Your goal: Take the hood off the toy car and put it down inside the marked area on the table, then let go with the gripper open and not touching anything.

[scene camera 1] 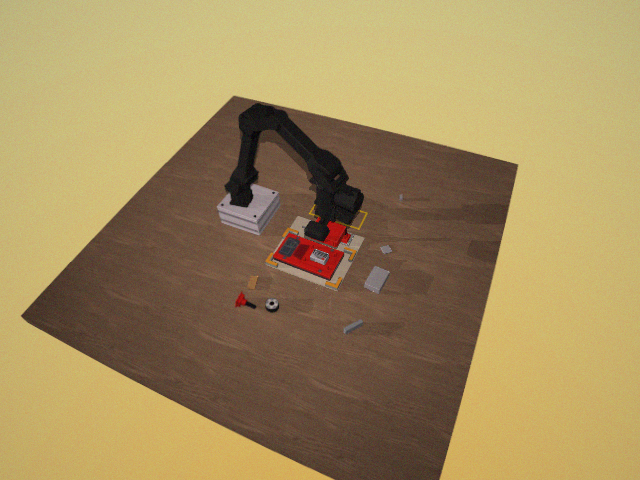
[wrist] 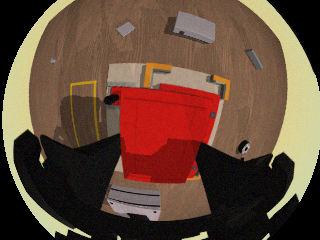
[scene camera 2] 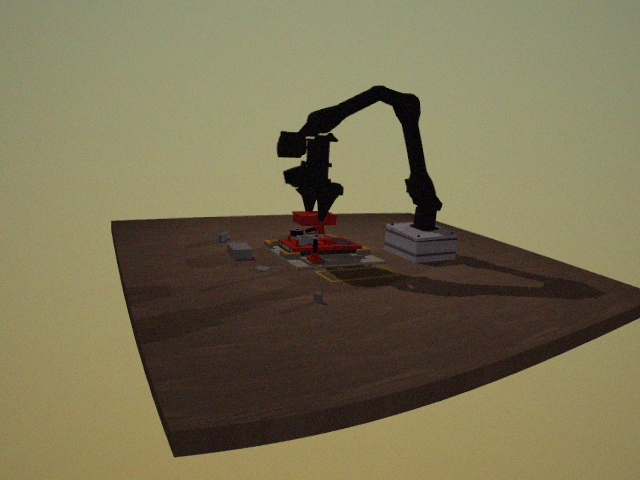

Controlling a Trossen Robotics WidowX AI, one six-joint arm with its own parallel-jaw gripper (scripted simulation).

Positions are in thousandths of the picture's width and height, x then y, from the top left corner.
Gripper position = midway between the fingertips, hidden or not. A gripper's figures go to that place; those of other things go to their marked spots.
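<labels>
My gripper (wrist: 498,590), 10 cm from the lens. Red hood (wrist: 502,548), 8 cm from the lens. Toy car (wrist: 673,415), 19 cm from the lens. Toy car and red hood, marked spots 13 cm apart.
</labels>
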